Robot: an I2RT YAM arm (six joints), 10 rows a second.
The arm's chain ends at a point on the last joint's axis. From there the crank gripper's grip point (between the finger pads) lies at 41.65 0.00 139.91 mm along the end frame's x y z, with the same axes.
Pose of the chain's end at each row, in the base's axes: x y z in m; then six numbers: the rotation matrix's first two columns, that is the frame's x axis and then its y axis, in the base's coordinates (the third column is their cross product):
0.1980 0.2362 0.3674 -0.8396 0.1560 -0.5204 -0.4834 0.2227 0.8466
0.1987 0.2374 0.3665 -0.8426 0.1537 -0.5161 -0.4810 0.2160 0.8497
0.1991 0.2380 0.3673 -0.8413 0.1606 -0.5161 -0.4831 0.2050 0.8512
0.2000 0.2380 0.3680 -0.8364 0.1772 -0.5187 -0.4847 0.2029 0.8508
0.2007 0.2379 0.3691 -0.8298 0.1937 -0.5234 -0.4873 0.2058 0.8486
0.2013 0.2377 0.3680 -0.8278 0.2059 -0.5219 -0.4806 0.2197 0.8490
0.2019 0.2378 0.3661 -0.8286 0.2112 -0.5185 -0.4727 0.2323 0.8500
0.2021 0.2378 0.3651 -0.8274 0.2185 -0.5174 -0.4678 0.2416 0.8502
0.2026 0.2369 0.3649 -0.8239 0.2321 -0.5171 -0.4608 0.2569 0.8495
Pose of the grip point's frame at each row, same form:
0.1977 0.3773 0.3301 -0.8396 0.1560 -0.5204 -0.4834 0.2227 0.8466
0.1975 0.3787 0.3299 -0.8426 0.1537 -0.5161 -0.4810 0.2160 0.8497
0.1980 0.3798 0.3325 -0.8413 0.1606 -0.5161 -0.4831 0.2050 0.8512
0.2010 0.3801 0.3347 -0.8364 0.1772 -0.5187 -0.4847 0.2029 0.8508
0.2042 0.3802 0.3366 -0.8298 0.1937 -0.5234 -0.4873 0.2058 0.8486
0.2073 0.3797 0.3347 -0.8278 0.2059 -0.5219 -0.4806 0.2197 0.8490
0.2094 0.3794 0.3315 -0.8286 0.2112 -0.5185 -0.4727 0.2323 0.8500
0.2111 0.3792 0.3299 -0.8274 0.2185 -0.5174 -0.4678 0.2416 0.8502
0.2145 0.3778 0.3287 -0.8239 0.2321 -0.5171 -0.4608 0.2569 0.8495

